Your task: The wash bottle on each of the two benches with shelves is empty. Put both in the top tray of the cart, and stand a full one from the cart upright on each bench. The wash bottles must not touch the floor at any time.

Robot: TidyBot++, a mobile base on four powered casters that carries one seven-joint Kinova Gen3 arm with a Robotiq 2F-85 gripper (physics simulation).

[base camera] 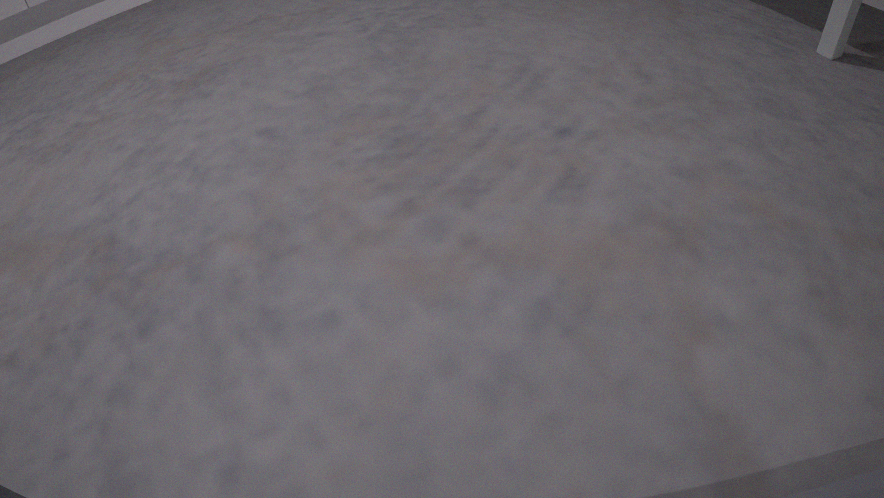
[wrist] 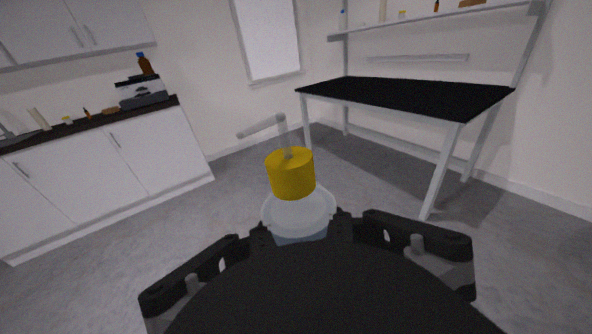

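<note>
My gripper is shut on a wash bottle with a yellow cap and a bent, clear spout that points left in the wrist view. Blue shows in the bottle's body just below the shoulder; its lower part is hidden behind the gripper. The bottle is held above the floor. A bench with a shelf stands at the back right in the wrist view, with a black top and white legs. No wash bottle shows on its black top. The cart does not show in either view.
White cabinets with a dark counter stand at the left, bearing a balance-like device, a brown bottle and small items. Small items stand on the bench's upper shelf. A white leg shows at the base camera's upper right.
</note>
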